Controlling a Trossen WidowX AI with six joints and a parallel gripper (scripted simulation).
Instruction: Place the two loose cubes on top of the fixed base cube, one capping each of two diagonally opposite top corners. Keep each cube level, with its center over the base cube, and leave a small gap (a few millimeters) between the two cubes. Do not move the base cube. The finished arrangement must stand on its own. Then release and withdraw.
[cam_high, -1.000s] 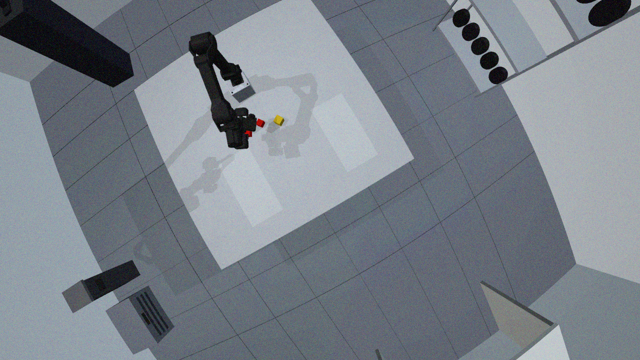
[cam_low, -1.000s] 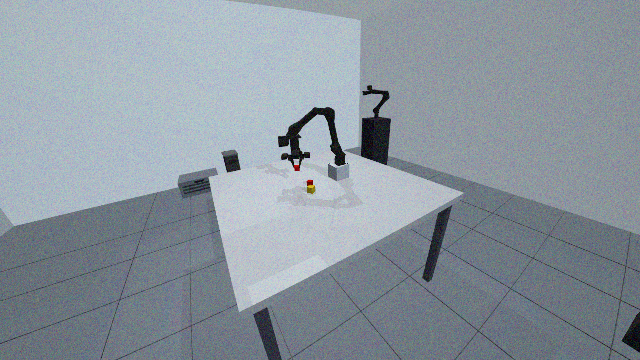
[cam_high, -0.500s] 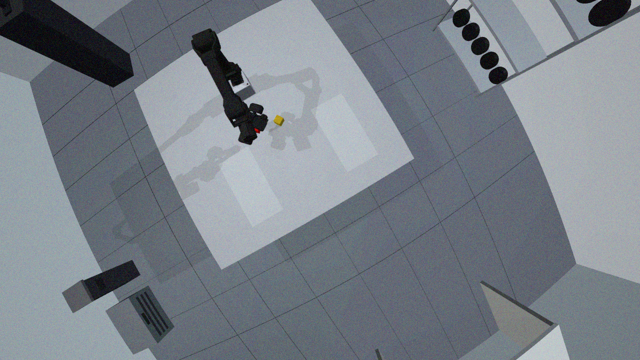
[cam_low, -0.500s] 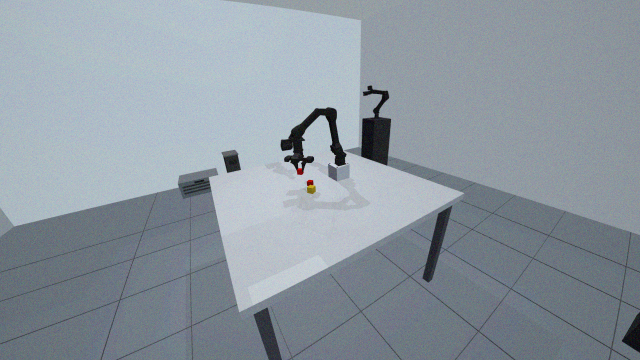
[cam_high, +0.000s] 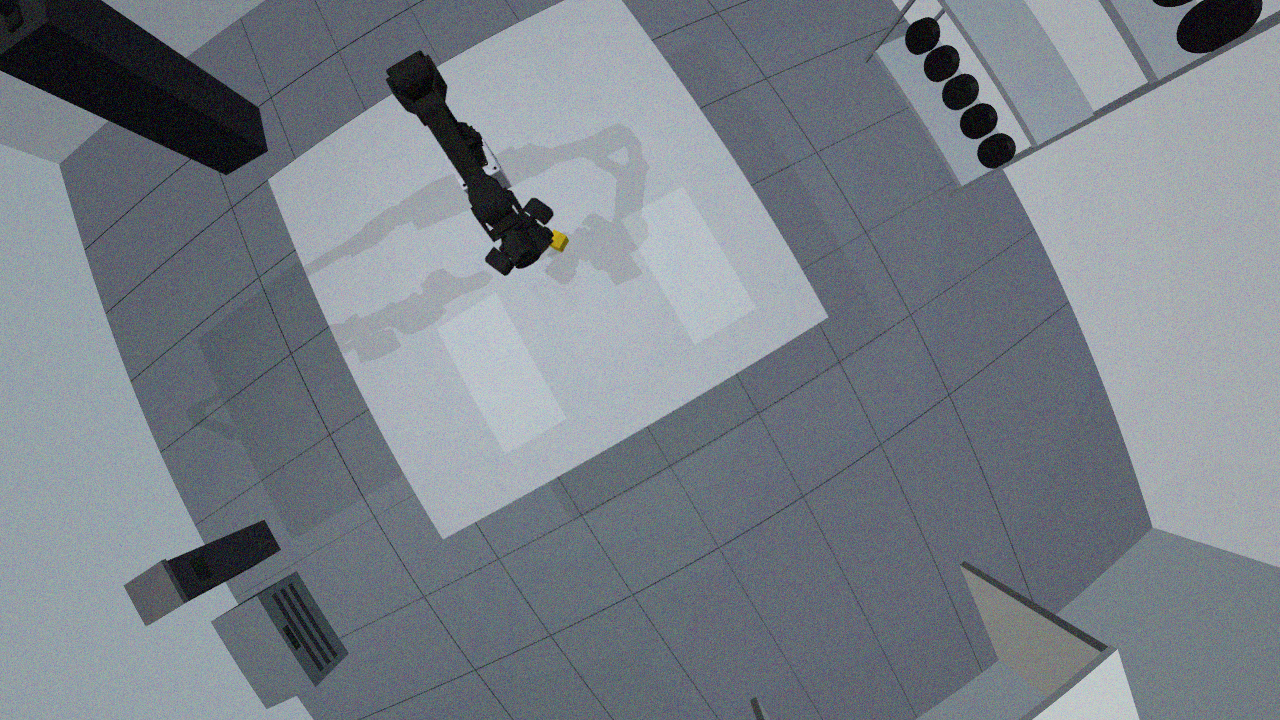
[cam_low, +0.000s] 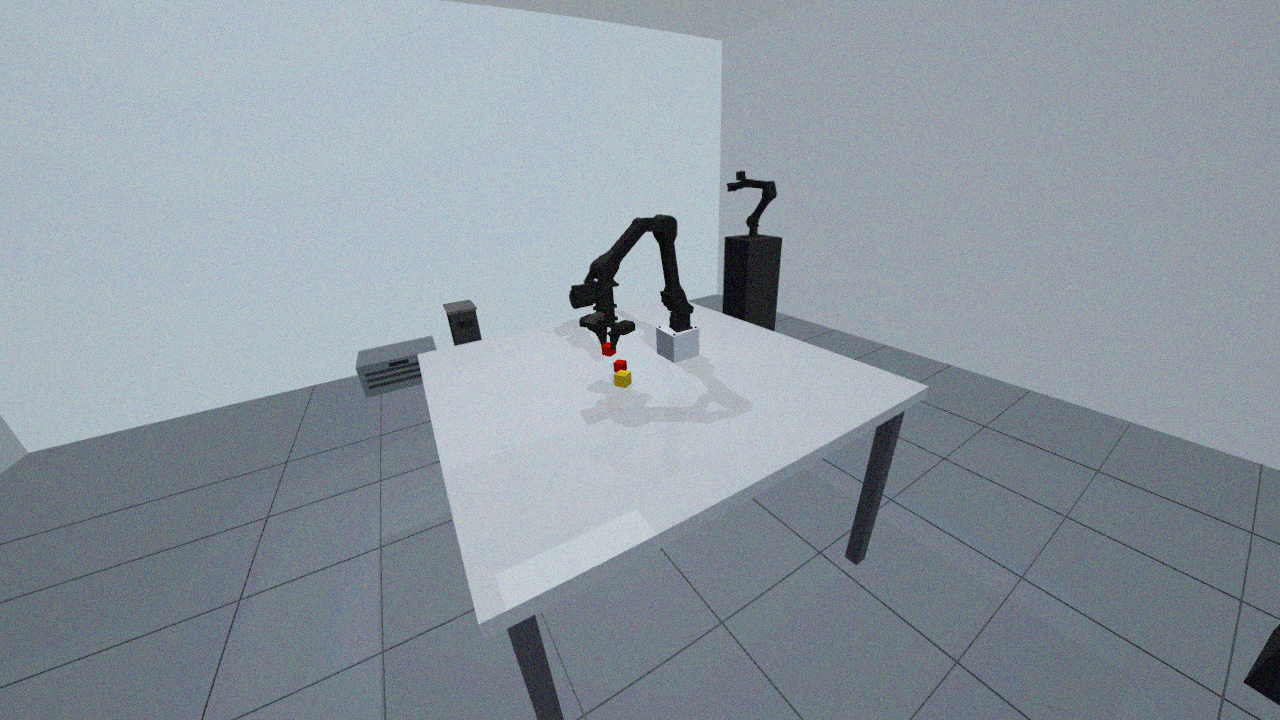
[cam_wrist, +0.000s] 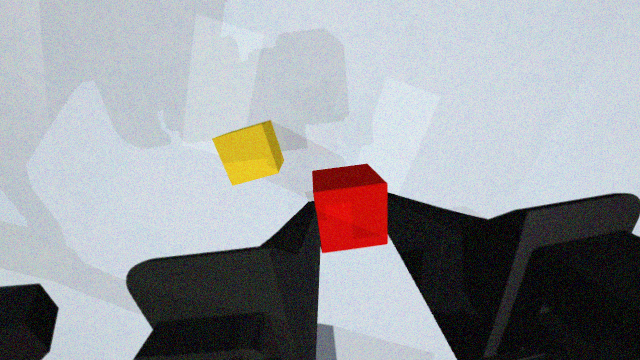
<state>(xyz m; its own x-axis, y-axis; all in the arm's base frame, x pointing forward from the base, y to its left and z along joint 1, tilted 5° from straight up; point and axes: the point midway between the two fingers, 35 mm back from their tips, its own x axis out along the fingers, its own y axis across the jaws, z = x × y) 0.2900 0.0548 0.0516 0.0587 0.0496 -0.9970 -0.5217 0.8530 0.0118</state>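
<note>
Now: the yellow cube 80 mm below my gripper tip, 70 mm to the left of it and 20 mm behind it.
</note>
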